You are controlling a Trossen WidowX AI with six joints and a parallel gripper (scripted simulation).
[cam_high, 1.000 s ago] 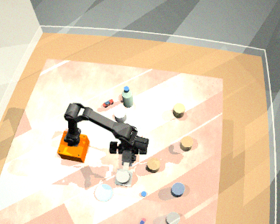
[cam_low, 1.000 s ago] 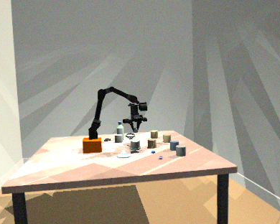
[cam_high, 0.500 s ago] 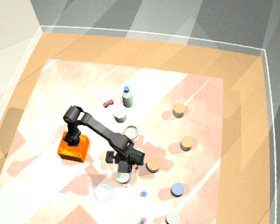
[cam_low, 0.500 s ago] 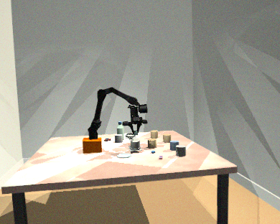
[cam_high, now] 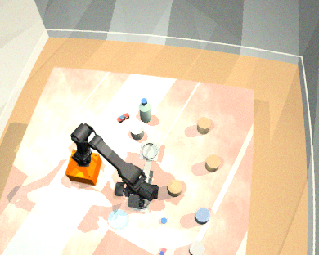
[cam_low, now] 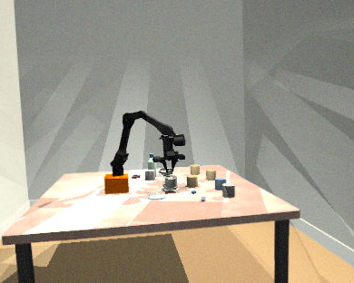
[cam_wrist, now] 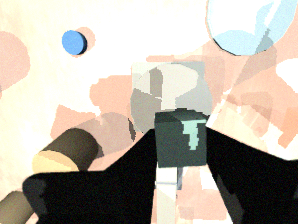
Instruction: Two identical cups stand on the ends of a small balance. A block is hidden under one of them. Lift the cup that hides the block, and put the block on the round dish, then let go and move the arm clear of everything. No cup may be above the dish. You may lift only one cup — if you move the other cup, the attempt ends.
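The round light-blue dish lies 110 mm below my gripper tip, 100 mm behind it and 90 mm to the right of it. The rest, counted from my gripper tip: balance: 130 mm to the left, 80 mm below, 20 mm ahead; small blue piece: 120 mm ahead, 110 mm below, 90 mm to the right; grey cup: 400 mm to the left, 80 mm below, 40 mm behind.
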